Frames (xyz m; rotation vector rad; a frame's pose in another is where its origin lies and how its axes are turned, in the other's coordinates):
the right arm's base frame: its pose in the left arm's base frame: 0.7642 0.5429 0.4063 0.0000 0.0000 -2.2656
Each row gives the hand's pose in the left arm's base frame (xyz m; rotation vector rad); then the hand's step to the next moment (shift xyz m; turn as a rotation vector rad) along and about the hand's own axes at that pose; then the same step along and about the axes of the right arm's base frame.
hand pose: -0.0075 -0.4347 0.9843 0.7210 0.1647 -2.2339
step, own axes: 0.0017 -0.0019 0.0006 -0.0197 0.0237 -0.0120
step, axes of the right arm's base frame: 0.0016 -0.0020 -0.0006 -0.0211 0.0253 0.0032
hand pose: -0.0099 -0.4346 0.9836 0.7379 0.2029 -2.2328
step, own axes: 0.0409 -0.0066 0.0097 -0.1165 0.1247 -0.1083
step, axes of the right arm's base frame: 0.0386 -0.0085 -0.0157 -0.1468 0.1383 -0.0128
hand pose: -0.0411 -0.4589 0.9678 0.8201 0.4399 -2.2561
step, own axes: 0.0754 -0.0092 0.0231 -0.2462 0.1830 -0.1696
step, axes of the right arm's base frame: 0.0702 -0.0183 -0.0322 -0.2781 0.2121 0.0233
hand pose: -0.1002 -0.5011 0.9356 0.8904 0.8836 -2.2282
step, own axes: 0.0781 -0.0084 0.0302 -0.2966 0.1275 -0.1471
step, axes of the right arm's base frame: 0.0703 -0.0256 -0.0385 -0.2910 0.1801 0.0935
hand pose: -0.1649 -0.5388 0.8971 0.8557 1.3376 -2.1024
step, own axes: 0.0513 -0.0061 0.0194 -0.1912 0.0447 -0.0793
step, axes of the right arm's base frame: 0.0428 -0.0211 -0.0277 -0.1688 0.0929 0.0878
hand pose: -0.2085 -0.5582 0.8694 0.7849 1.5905 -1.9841
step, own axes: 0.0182 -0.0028 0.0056 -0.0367 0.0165 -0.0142
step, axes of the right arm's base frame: 0.0140 -0.0089 -0.0097 -0.0337 0.0236 0.0114
